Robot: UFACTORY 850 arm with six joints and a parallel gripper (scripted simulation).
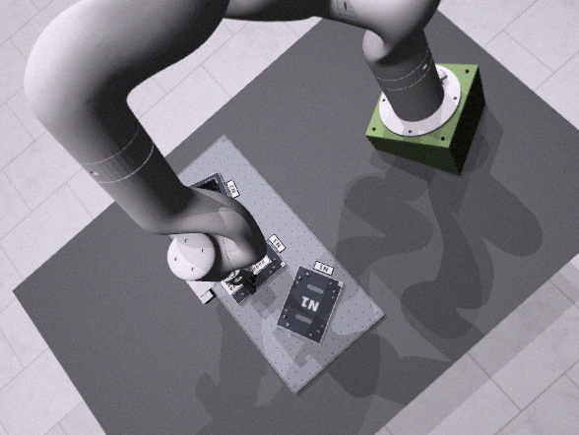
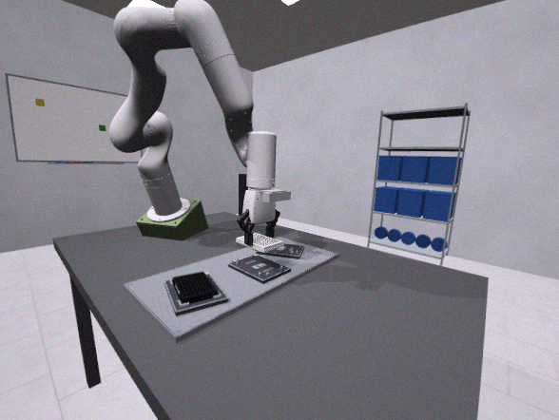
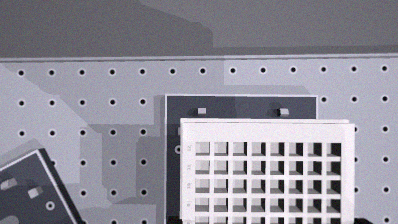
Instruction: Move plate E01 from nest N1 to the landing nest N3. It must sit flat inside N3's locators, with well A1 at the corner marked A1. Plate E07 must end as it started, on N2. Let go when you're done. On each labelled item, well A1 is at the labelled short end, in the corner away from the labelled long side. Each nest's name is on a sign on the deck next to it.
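Now: the nest N3 10 cm below my hand. From my hand the other things lie so: dark nest N1: 17 cm to the left, 10 cm below, 8 cm behind; then white well plate E01: 1 cm below; then black plate E07: 22 cm to the right, 8 cm below, 2 cm ahead.
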